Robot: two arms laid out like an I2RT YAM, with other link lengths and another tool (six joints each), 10 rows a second.
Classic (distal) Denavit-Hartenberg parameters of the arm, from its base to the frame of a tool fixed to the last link. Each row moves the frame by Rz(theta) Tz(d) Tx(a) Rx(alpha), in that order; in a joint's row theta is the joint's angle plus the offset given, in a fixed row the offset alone. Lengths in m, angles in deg.
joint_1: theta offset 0; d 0.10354; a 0.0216; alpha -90
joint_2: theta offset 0; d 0; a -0.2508; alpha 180
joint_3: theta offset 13.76; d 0; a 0.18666; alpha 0
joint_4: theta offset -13.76; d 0.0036; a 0.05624; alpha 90
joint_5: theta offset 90; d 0.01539; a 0; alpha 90
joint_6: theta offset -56; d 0.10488; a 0.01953; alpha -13.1
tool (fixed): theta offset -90; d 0.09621; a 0; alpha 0
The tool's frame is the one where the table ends.
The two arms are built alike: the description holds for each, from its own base.
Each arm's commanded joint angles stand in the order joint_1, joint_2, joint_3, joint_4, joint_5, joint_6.
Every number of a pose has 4 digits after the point. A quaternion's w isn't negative.
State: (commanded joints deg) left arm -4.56 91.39 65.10 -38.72 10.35 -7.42; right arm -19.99 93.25 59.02 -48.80 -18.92 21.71
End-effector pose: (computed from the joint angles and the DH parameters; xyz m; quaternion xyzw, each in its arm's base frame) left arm 0.3008 -0.0913 0.0871 0.8656 0.4357 0.0309 0.2448; right arm 0.2176 -0.0431 0.0345 -0.9839 -0.1451 -0.0161 0.1028
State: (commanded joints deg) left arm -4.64 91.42 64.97 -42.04 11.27 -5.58; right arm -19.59 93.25 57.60 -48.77 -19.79 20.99
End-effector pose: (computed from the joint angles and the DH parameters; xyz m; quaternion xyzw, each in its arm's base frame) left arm 0.2853 -0.0937 0.0818 0.8743 0.4262 0.0032 0.2324; right arm 0.2117 -0.0363 0.0306 -0.9814 -0.1543 -0.0094 0.1137
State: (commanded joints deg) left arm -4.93 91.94 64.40 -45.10 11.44 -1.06; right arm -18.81 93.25 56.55 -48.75 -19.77 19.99
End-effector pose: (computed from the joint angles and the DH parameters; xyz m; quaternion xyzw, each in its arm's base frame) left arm 0.2670 -0.0946 0.0725 0.8933 0.3975 -0.0241 0.2085; right arm 0.2071 -0.0318 0.0275 -0.9789 -0.1682 -0.0020 0.1158
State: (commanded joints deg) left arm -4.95 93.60 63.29 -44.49 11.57 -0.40; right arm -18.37 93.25 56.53 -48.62 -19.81 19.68
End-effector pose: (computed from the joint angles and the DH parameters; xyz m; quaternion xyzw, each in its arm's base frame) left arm 0.2625 -0.0948 0.0613 0.8955 0.3959 -0.0402 0.1995; right arm 0.2079 -0.0303 0.0274 -0.9779 -0.1747 -0.0030 0.1151
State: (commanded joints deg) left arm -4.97 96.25 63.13 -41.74 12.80 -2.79; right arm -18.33 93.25 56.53 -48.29 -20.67 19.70
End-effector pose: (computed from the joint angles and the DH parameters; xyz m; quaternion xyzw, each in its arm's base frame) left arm 0.2714 -0.0995 0.0533 0.8853 0.4113 -0.0485 0.2113; right arm 0.2102 -0.0278 0.0281 -0.9770 -0.1761 -0.0089 0.1203
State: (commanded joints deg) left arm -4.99 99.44 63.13 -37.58 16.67 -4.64; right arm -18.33 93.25 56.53 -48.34 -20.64 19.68
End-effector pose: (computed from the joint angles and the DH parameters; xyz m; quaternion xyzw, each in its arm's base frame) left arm 0.2838 -0.1131 0.0479 0.8746 0.4141 -0.0614 0.2446; right arm 0.2100 -0.0279 0.0280 -0.9770 -0.1762 -0.0084 0.1202
